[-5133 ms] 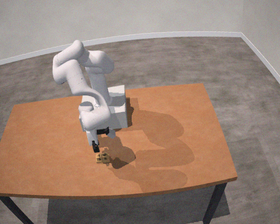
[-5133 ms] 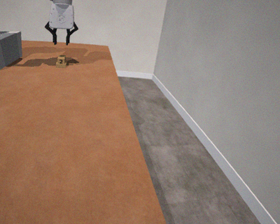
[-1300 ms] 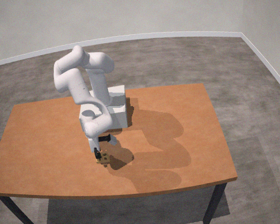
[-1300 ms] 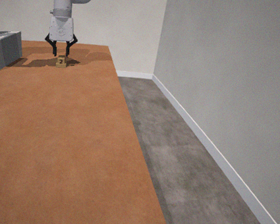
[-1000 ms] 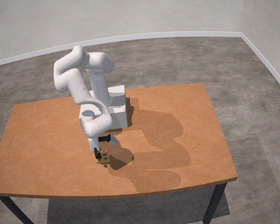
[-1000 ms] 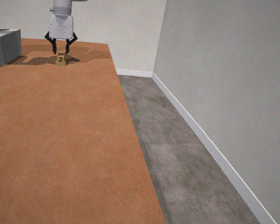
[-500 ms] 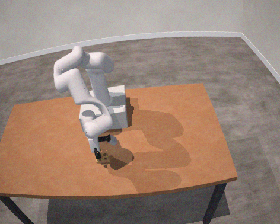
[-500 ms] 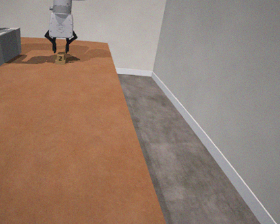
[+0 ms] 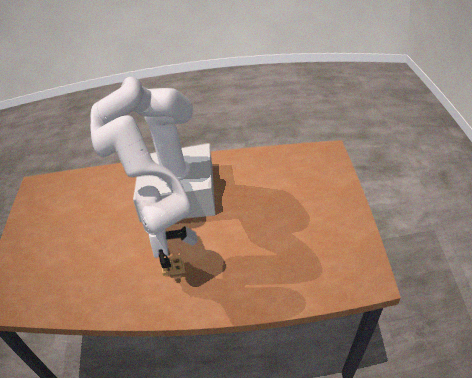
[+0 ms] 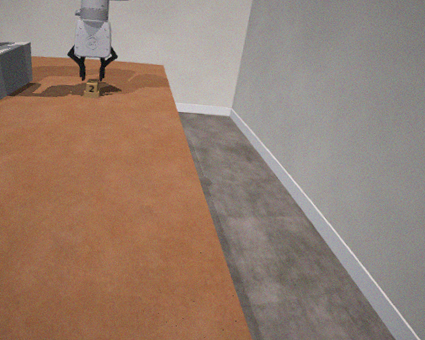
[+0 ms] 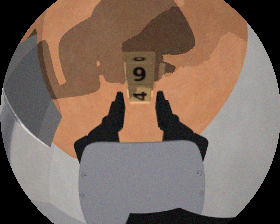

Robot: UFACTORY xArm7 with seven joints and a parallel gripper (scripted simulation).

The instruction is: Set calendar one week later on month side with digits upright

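My gripper is now 20 mm to the right of the wooden tray and 60 mm above it.
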